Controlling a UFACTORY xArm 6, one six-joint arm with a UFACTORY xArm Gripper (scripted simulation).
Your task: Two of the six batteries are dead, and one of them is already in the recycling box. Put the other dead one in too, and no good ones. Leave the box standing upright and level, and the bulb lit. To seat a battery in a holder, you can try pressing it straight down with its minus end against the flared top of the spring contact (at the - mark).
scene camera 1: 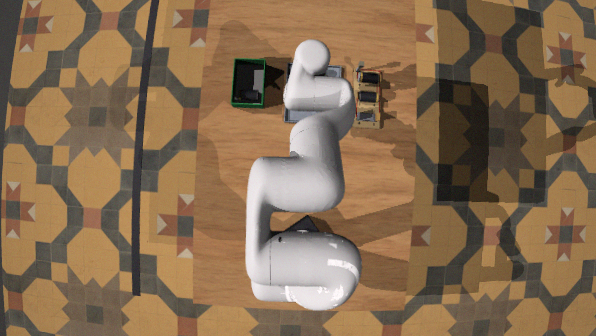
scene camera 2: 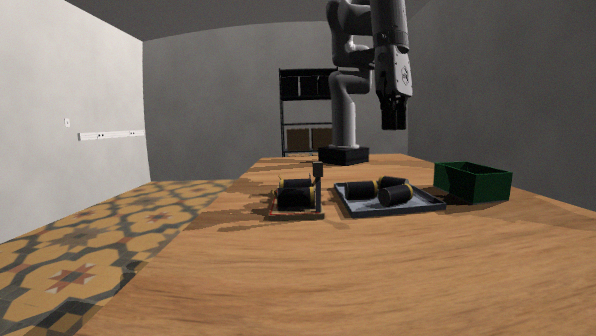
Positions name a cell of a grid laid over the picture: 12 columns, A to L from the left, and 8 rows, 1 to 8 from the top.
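There's a green recycling box that you'd see in scene camera 1 (F2), and scene camera 2 (J5) shows it too.
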